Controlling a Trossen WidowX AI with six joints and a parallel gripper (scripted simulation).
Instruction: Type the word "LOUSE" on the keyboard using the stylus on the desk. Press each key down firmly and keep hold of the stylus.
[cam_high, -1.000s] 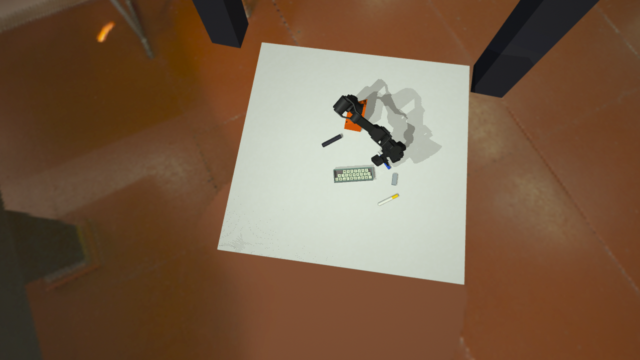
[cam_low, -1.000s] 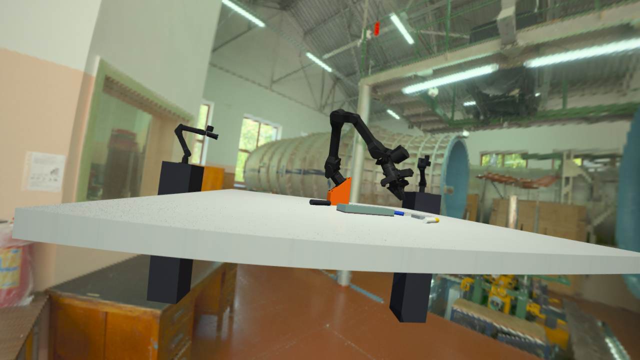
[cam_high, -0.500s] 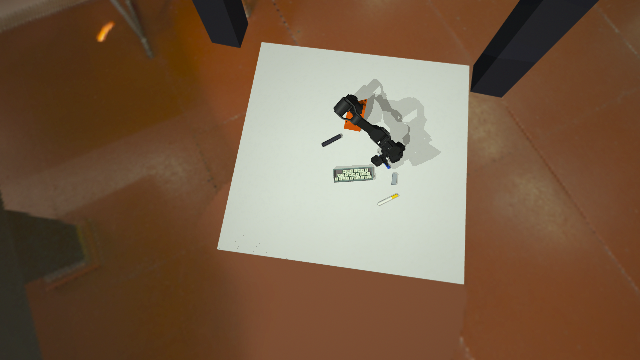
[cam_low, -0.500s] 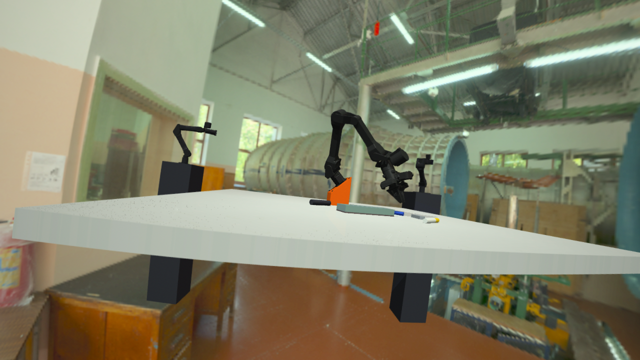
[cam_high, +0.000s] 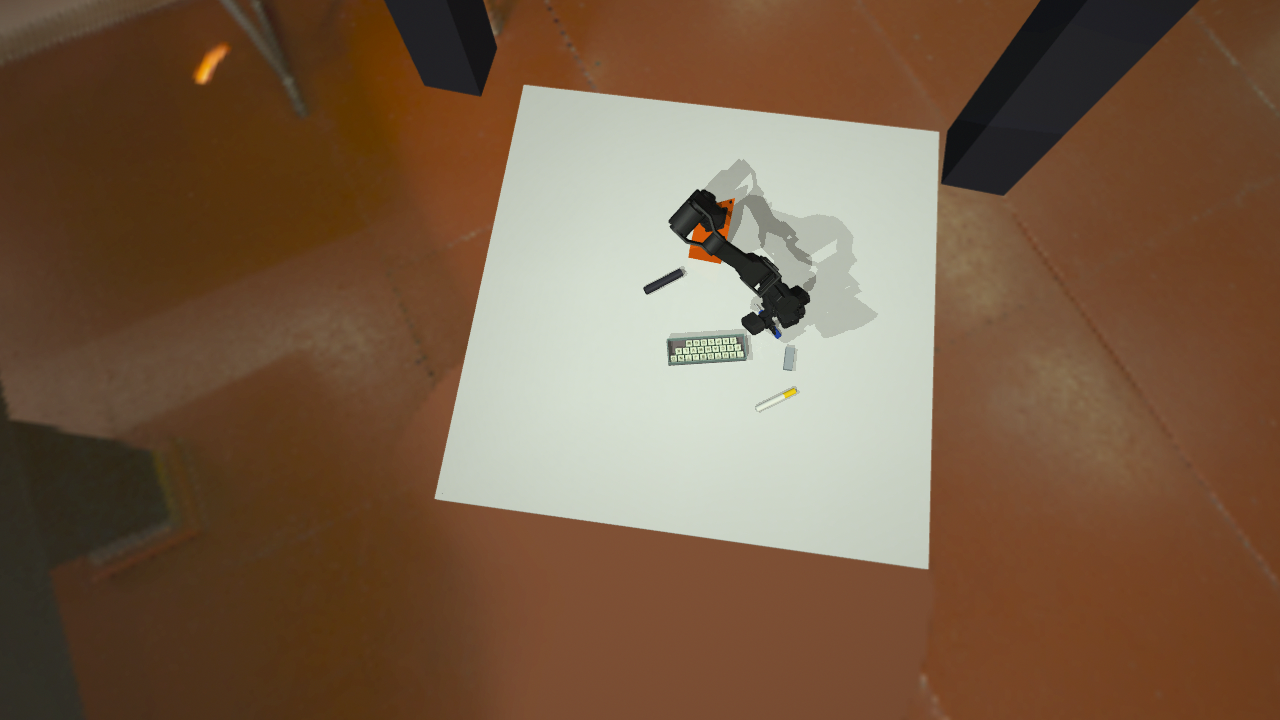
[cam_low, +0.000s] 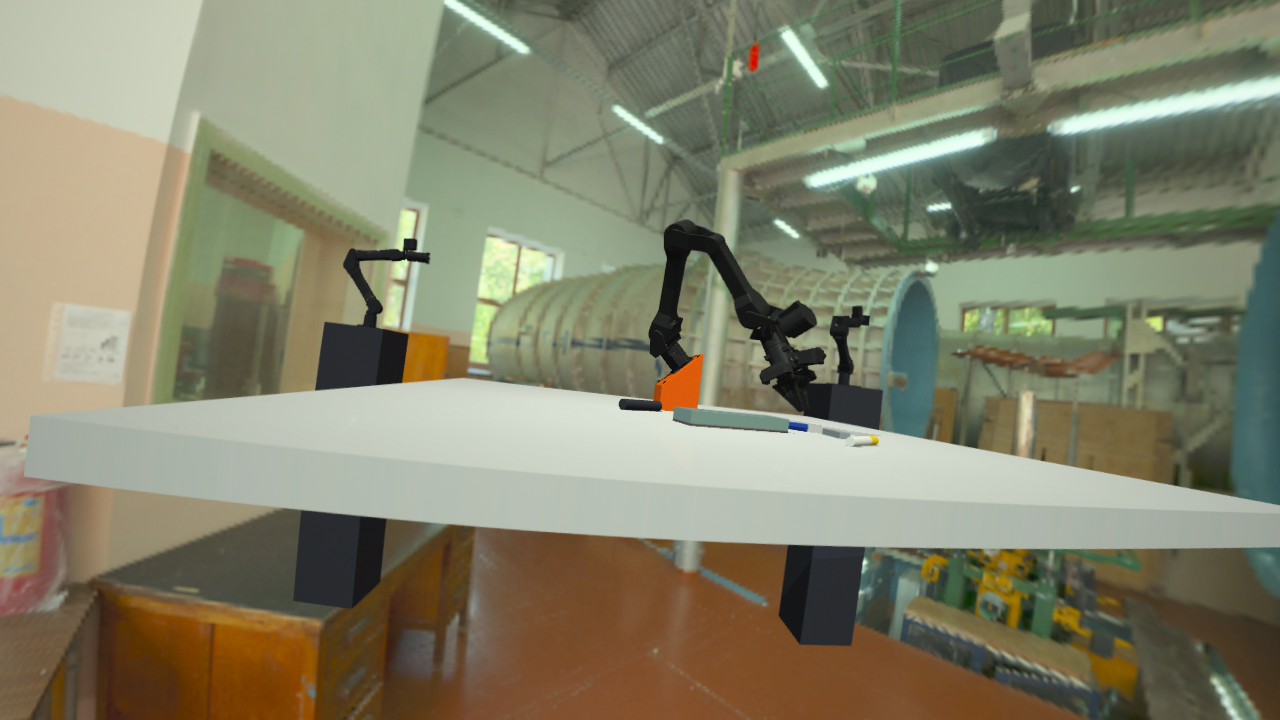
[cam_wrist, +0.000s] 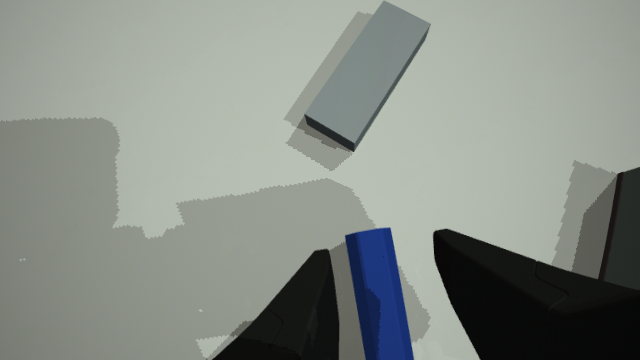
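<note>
The blue stylus lies 5 cm behind my gripper tip, 5 cm to the right of it and 3 cm below it. Also, from my gripper tip: yellow pen 18 cm ahead, 4 cm to the left, 3 cm below; then black cylinder 9 cm behind, 35 cm to the right, 3 cm below; then grey block 6 cm ahead, 4 cm to the left, 4 cm below.
</note>
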